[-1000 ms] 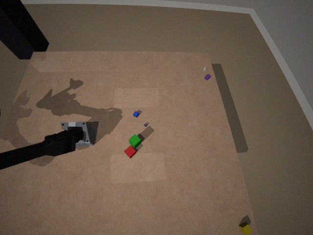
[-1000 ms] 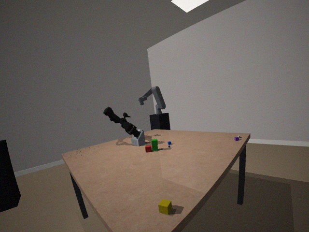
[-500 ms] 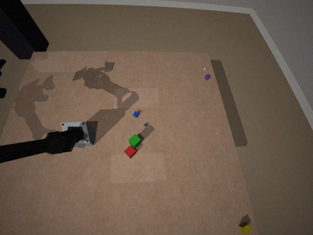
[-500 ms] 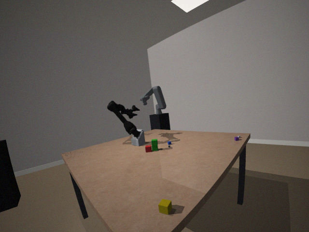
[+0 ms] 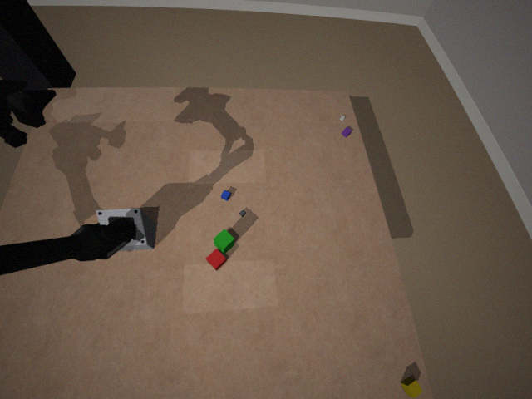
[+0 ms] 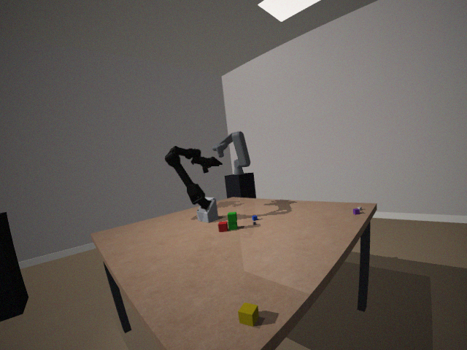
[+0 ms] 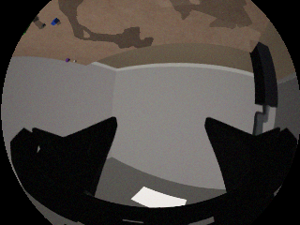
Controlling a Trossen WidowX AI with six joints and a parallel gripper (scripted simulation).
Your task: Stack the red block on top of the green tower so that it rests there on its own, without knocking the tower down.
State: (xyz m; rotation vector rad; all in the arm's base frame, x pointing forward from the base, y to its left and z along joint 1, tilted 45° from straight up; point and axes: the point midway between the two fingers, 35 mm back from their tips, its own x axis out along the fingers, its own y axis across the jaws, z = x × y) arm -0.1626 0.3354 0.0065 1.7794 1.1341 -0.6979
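My gripper tip is now 39 cm short of the red block, 34 cm to the left of it and 32 cm above it. Round my gripper tip: blue block: 41 cm ahead, 13 cm to the right, 33 cm below; dark block: 47 cm ahead, 19 cm to the right, 33 cm below; purple block: 90 cm ahead, 16 cm to the left, 32 cm below.
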